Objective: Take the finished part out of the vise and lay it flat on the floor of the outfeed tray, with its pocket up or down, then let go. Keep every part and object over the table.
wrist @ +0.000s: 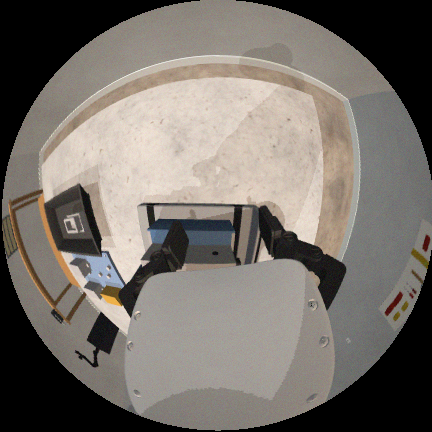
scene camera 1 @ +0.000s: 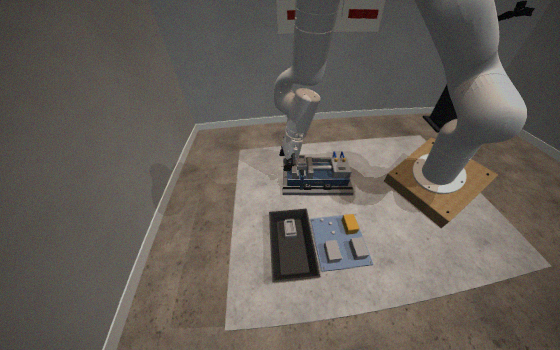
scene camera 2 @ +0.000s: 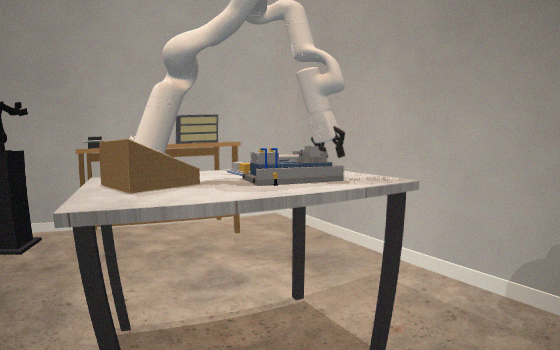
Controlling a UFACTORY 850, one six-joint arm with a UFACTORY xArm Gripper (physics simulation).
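A light grey part (scene camera 1: 290, 227) (wrist: 73, 223) with a rectangular pocket lies flat, pocket up, in the dark outfeed tray (scene camera 1: 312, 245) (wrist: 92, 220), near the end closer to the vise. The grey and blue vise (scene camera 1: 322, 183) (scene camera 2: 300, 173) (wrist: 191, 225) stands on the table behind the tray. My gripper (scene camera 1: 285, 157) (scene camera 2: 330, 150) (wrist: 220, 224) is wide open and empty at the vise's left end in scene camera 1, one finger over the vise and the other beyond its end. I cannot make out a part between the vise jaws.
A blue mat (scene camera 1: 346, 252) (wrist: 114, 262) beside the tray carries two grey blocks (scene camera 1: 333, 251) (scene camera 1: 359, 248) and a yellow block (scene camera 1: 351, 224) (scene camera 2: 244, 168) (wrist: 112, 295). Blue upright pieces (scene camera 2: 265, 158) stand at the vise's other end. The arm's wooden base (scene camera 1: 440, 212) (scene camera 2: 130, 167) is on the right in scene camera 1.
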